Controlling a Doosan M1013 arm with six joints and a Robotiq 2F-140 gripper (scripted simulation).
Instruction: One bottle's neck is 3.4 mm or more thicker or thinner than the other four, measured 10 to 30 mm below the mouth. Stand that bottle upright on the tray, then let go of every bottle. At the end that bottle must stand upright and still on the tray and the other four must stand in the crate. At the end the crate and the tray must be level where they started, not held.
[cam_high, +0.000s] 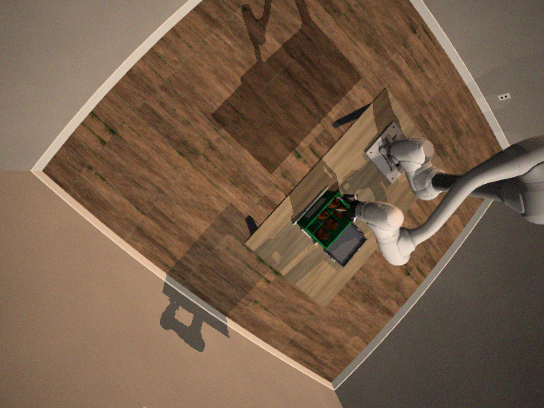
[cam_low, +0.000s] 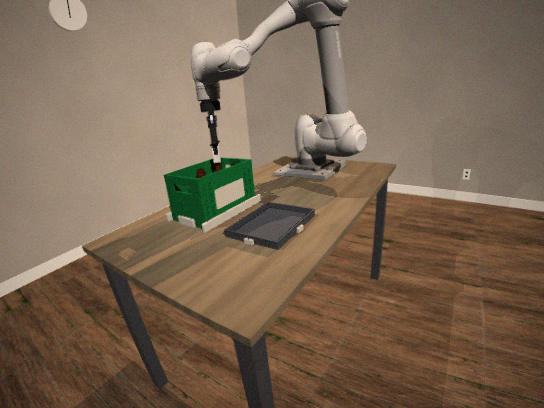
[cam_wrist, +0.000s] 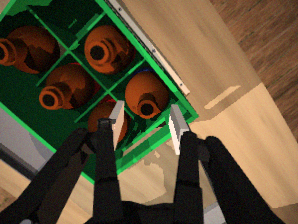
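Now: hand 90 mm short of the green crate, 50 mm to the right of it and 120 mm above it. Also, from my hand: dark grey tray 70 mm ahead, 330 mm to the left, 190 mm below.
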